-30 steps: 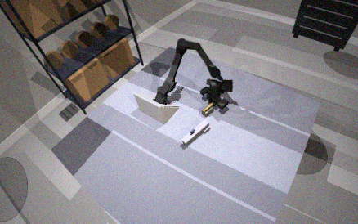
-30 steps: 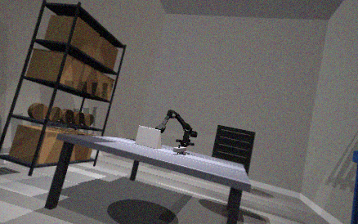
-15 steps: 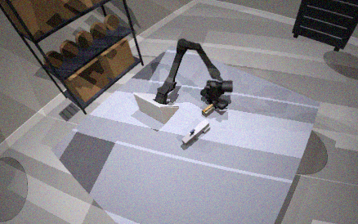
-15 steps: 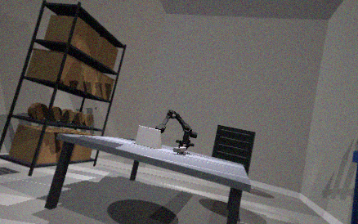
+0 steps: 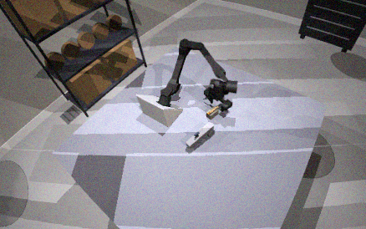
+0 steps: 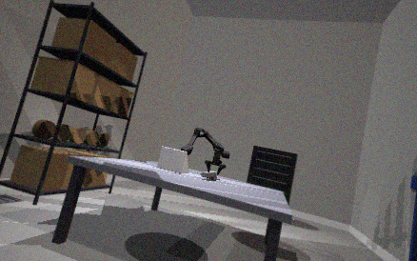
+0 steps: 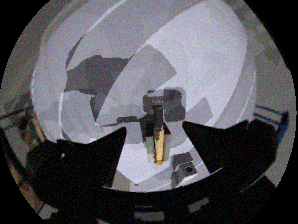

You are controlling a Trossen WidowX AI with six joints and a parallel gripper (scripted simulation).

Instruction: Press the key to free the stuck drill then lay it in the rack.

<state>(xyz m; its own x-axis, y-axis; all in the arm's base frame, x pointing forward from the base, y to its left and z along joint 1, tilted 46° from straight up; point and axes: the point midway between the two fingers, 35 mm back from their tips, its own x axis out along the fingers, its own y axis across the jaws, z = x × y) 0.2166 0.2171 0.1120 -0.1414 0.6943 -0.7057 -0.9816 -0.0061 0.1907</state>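
Now: gripper tip 3 cm to the left of the thin orange drill and 1 cm below it. From my gripper tip the other things lie so: dark key: 25 cm to the right, 5 cm ahead, 2 cm above; then light grey block: 22 cm to the right, 5 cm ahead.
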